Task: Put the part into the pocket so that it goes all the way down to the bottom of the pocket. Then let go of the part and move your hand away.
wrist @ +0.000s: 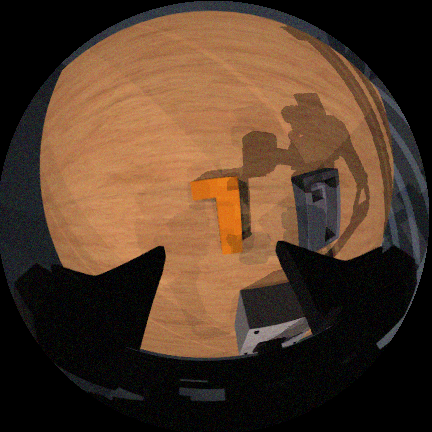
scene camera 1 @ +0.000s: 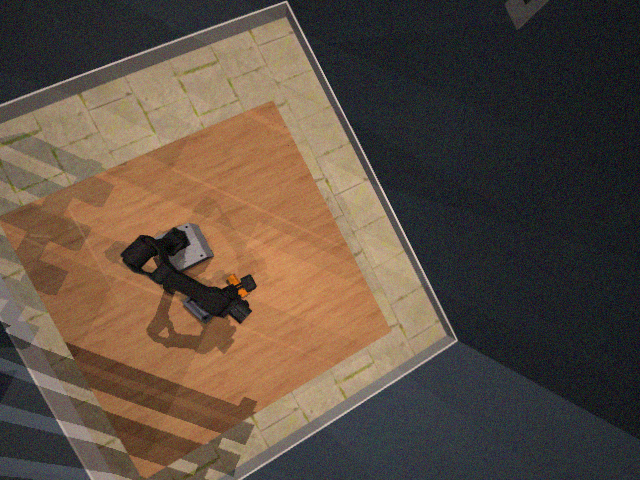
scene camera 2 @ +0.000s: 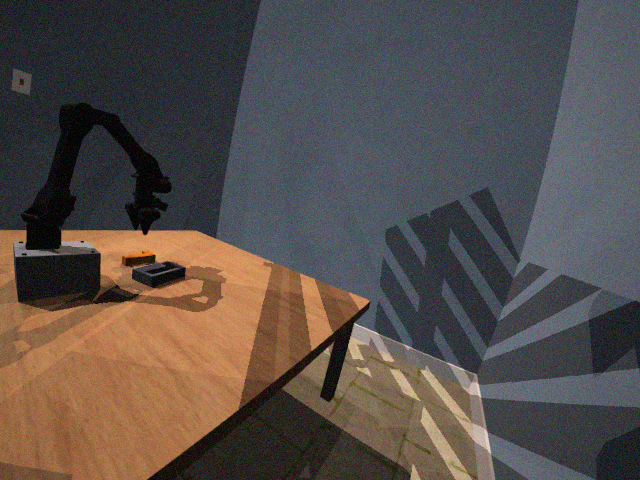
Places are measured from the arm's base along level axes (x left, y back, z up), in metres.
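Pixels of known places: gripper, fingertip midpoint: [wrist: 221, 249] [scene camera 1: 236, 288] [scene camera 2: 140, 232]; arm's base, link origin: [wrist: 268, 344] [scene camera 1: 179, 240] [scene camera 2: 42, 246].
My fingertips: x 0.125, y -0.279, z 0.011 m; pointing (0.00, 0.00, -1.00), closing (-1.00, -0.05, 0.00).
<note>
Ahead of a thing's pixels: the offset from my fingertips to its middle. Level surfaces: height alone.
The part is an orange L-shaped block {dx -0.003, dy +0.005, dz -0.101 m} [scene camera 1: 233, 280] [scene camera 2: 138, 258] [wrist: 229, 215] lying flat on the table. The block with the pocket {dx -0.189, dy -0.010, dz -0.098 m} [scene camera 1: 196, 310] [scene camera 2: 158, 273] [wrist: 316, 210] is dark grey-blue and stands on the table a short way from the part, apart from it. Its pocket is an open recess in the top, and no orange shows in it. My gripper [scene camera 2: 140, 231] [wrist: 221, 249] is open and empty, pointing down well above the table. In the wrist view the part shows ahead of and between the fingertips. In scene camera 1 the arm partly covers the part and the pocket block.
The arm's grey base box [scene camera 1: 193, 248] [scene camera 2: 56, 271] [wrist: 270, 310] stands on the wooden table {dz -0.116 m} [scene camera 1: 310, 268] [scene camera 2: 129, 372] [wrist: 140, 125] near the part and the pocket block. Shadows of the arm fall across the table. The table's edge and one leg [scene camera 2: 338, 361] show in scene camera 2.
</note>
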